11 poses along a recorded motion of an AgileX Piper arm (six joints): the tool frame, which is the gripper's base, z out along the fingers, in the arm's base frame.
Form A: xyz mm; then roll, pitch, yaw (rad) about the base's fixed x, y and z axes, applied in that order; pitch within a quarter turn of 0, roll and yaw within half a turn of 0.
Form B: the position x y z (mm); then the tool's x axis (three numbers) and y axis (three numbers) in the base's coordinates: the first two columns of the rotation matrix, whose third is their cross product. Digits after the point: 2 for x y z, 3 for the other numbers.
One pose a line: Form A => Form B
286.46, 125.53, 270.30, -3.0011, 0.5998, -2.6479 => 286.46, 125.53, 270.30, -0.727, -0.391, -0.564, -0.400, 0.909, -0.116
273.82, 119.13, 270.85, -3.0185, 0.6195, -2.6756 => 273.82, 119.13, 270.85, -0.727, -0.366, -0.581, -0.382, 0.919, -0.100
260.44, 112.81, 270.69, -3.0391, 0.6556, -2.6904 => 260.44, 112.81, 270.69, -0.713, -0.346, -0.610, -0.378, 0.922, -0.081
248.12, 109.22, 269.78, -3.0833, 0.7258, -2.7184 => 248.12, 109.22, 269.78, -0.682, -0.307, -0.664, -0.375, 0.926, -0.044
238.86, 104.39, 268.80, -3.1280, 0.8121, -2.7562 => 238.86, 104.39, 268.80, -0.638, -0.259, -0.726, -0.367, 0.930, -0.009
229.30, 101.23, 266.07, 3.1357, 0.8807, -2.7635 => 229.30, 101.23, 266.07, -0.592, -0.235, -0.771, -0.373, 0.928, 0.004
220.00, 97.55, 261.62, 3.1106, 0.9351, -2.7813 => 220.00, 97.55, 261.62, -0.556, -0.209, -0.805, -0.376, 0.927, 0.018
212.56, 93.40, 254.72, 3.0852, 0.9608, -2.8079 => 212.56, 93.40, 254.72, -0.541, -0.188, -0.820, -0.371, 0.928, 0.032
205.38, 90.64, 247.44, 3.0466, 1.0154, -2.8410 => 205.38, 90.64, 247.44, -0.504, -0.156, -0.850, -0.372, 0.927, 0.050
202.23, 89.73, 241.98, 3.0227, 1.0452, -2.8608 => 202.23, 89.73, 241.98, -0.482, -0.139, -0.865, -0.374, 0.926, 0.060
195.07, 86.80, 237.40, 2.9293, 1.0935, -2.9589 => 195.07, 86.80, 237.40, -0.452, -0.083, -0.888, -0.362, 0.927, 0.097
